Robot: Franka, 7 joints.
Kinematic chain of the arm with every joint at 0, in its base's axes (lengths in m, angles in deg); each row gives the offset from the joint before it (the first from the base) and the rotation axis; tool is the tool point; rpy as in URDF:
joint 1: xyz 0 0 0.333 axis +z
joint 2: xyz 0 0 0 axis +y
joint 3: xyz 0 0 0.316 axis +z
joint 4: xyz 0.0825 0 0 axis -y
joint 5: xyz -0.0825 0 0.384 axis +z
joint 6: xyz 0 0 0 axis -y
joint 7: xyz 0.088 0 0 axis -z
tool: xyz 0 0 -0.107 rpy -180 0 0
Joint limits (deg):
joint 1: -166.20..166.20
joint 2: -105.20..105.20
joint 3: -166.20..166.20
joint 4: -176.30..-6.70
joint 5: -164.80..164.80
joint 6: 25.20..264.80
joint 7: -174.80..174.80
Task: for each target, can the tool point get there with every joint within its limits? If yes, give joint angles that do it. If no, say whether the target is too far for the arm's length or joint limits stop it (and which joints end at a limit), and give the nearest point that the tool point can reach.
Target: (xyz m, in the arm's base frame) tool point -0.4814 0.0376 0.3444
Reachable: yes | joints 112.80 56.09 66.59 -103.54 28.47 47.37 73.25
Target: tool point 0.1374 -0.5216 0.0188
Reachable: yes | joints -32.46 65.49 -44.76 -103.91 50.33 108.38 -80.47
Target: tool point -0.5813 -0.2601 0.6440
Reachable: yes | joints 35.73 -42.62 123.53 -35.58 -97.92 237.74 -54.32
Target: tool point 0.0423 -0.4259 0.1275
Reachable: yes | joints 36.27 -41.40 -137.85 -146.71 130.48 97.27 -143.51
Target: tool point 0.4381 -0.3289 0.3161
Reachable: yes | joints 25.71 72.91 -89.47 -128.59 -38.59 237.93 120.55
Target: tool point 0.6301 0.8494 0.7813
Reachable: no: too far | nearest point 0.4706 0.6344 0.6678 | short by 0.291 m
